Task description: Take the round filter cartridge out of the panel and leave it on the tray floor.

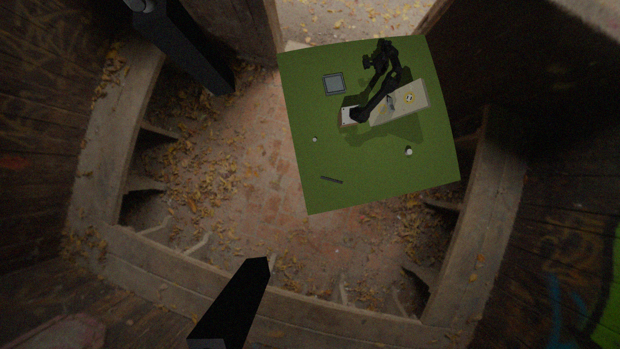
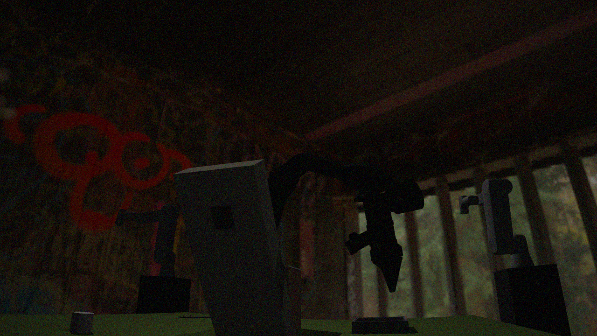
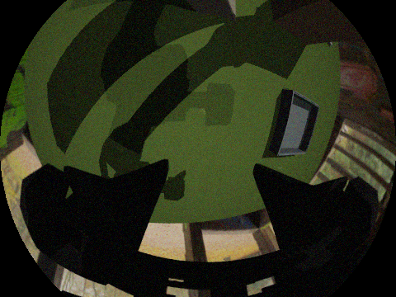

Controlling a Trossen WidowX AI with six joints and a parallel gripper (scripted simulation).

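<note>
My gripper tip is 310 mm to the left of the round filter cartridge, 160 mm below it and 160 mm short of it. The rest, counted from my gripper tip: grey tray (260 mm behind, 110 mm below, 40 mm to the right).
</note>
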